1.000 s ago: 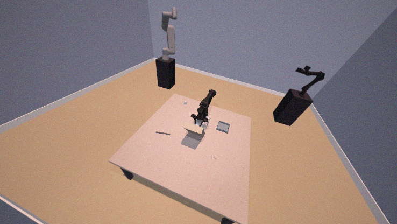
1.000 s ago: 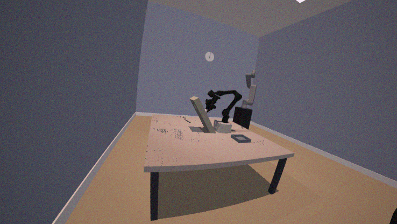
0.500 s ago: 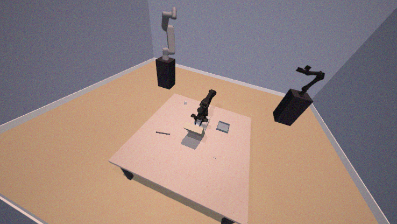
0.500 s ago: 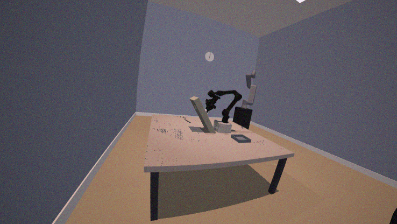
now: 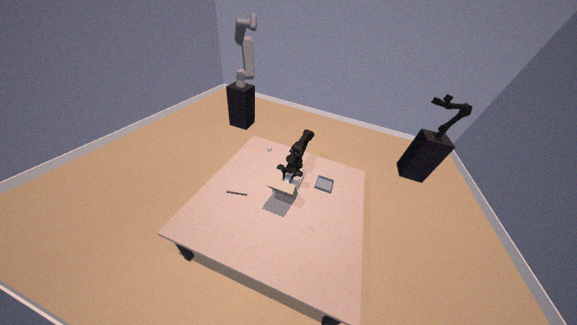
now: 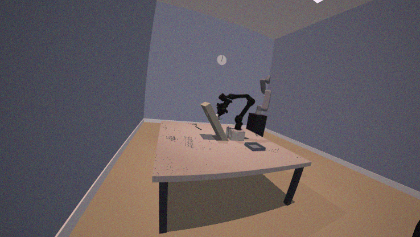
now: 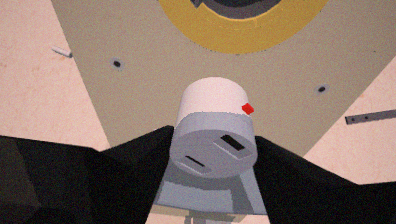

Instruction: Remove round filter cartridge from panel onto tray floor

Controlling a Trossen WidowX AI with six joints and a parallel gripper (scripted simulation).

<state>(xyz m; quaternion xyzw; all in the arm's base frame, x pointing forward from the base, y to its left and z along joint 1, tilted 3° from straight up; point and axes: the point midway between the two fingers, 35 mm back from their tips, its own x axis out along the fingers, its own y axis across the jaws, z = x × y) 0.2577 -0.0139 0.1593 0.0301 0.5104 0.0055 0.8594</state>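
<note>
Right now my gripper tip is 32 cm past the tray, 29 cm to the right of it and 23 cm above it. From my gripper tip the other things lie so: small pin: 15 cm ahead, 28 cm to the left, 24 cm below; round filter cartridge: right at my gripper tip; small white cube: 56 cm behind, 36 cm to the right, 22 cm below.
</note>
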